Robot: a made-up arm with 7 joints.
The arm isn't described. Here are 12 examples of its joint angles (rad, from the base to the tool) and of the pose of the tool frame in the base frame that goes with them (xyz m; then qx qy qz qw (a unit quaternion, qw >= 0)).
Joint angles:
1: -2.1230 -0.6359 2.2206 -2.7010 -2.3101 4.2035 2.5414
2: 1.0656 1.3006 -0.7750 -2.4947 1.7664 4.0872 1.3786
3: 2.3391 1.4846 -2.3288 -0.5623 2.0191 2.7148 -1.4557
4: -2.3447 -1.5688 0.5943 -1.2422 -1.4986 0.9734 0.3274
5: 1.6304 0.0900 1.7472 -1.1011 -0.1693 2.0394 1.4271
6: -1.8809 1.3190 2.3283 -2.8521 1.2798 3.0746 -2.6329
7: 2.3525 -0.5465 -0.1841 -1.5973 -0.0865 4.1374 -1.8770
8: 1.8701 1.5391 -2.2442 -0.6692 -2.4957 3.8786 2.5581
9: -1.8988 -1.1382 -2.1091 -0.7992 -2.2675 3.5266 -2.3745
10: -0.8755 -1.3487 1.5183 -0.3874 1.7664 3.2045 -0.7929
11: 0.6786 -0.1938 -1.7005 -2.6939 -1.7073 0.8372 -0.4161
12: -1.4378 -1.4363 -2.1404 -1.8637 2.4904 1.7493 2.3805
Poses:
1: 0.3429 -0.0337 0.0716 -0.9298 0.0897 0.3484 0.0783
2: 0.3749 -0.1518 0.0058 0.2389 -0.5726 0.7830 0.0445
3: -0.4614 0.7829 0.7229 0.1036 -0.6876 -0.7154 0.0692
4: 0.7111 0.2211 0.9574 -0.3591 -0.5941 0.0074 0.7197
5: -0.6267 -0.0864 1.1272 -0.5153 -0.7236 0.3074 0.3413
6: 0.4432 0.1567 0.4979 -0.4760 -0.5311 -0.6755 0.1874
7: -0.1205 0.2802 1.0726 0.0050 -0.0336 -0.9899 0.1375
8: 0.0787 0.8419 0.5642 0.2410 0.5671 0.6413 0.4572
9: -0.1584 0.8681 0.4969 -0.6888 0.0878 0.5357 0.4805
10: -0.3903 0.8076 0.6407 -0.2142 -0.5594 -0.6382 0.4836
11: 0.2562 -0.4473 0.0724 0.4966 0.0595 -0.8459 0.1850
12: -0.7072 0.1870 -0.0756 -0.1948 -0.5217 -0.2403 0.7951
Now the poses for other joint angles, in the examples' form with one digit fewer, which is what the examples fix.
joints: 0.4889 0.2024 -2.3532 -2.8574 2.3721 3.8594 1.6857
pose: -0.173 -0.317 0.201 -0.944 -0.111 0.253 0.181
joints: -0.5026 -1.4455 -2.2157 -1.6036 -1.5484 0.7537 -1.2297
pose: -0.703 -0.277 -0.133 -0.668 0.327 -0.017 0.668
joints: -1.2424 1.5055 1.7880 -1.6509 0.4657 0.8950 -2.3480
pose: 0.828 -0.057 0.554 0.249 -0.601 -0.540 0.534
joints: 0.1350 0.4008 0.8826 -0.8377 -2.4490 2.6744 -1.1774
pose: 0.523 0.528 0.954 -0.046 0.448 0.196 0.871
